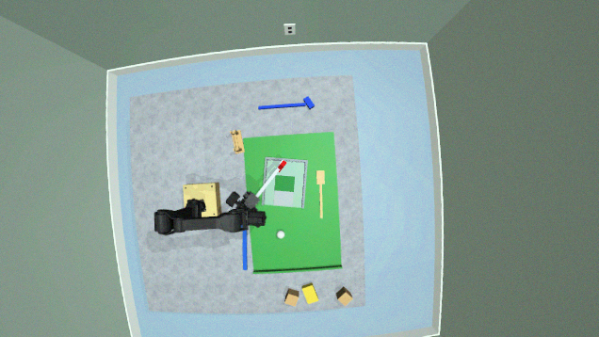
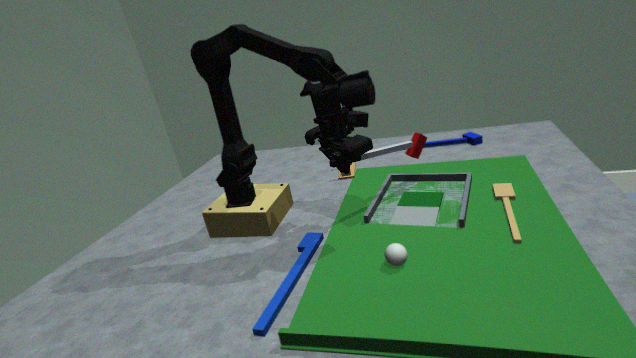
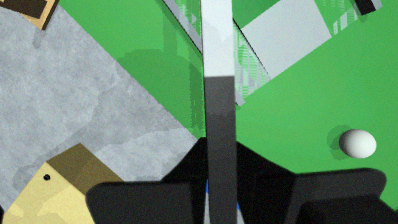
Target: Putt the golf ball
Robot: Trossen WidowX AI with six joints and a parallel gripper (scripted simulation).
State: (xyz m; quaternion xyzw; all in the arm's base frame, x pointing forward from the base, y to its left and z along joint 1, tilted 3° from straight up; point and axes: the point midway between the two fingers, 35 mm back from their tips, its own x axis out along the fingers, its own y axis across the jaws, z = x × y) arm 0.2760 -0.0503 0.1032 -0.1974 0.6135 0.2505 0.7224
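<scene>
Right now the red putter is 90 mm ahead of my gripper tip, 70 mm to the left of it and 10 mm above it. Round my gripper tip: blue putter (450 mm to the left, 280 mm ahead, 110 mm below); white golf ball (200 mm to the right, 100 mm below, 80 mm ahead); wooden stand (320 mm to the left, 90 mm below, 20 mm behind).
</scene>
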